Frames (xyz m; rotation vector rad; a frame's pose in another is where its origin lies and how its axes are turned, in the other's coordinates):
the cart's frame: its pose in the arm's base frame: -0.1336 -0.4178 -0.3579 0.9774 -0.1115 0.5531
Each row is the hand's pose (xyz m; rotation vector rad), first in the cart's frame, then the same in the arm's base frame.
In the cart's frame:
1: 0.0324 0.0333 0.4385 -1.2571 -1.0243 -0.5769
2: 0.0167 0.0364 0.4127 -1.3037 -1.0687 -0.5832
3: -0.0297 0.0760 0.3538 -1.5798 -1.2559 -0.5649
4: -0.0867 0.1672 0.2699 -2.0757 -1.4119 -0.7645
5: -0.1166 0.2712 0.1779 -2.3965 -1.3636 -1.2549
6: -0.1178 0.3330 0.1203 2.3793 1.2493 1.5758
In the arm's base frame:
1: -0.0549 -0.7460 -0.0741 -0.0721 -0.9334 -0.5942
2: -0.0738 -0.7299 -0.0915 -0.1146 -0.9704 -0.6275
3: -0.1421 -0.6833 -0.1104 -0.3749 -1.1505 -0.7438
4: -0.2487 -0.5982 -0.1079 -0.8667 -1.2042 -1.0413
5: -0.3396 -0.4903 -0.0913 -1.2146 -0.9638 -1.4153
6: -0.3799 -0.4173 -0.0776 -1.2823 -0.7504 -1.6213

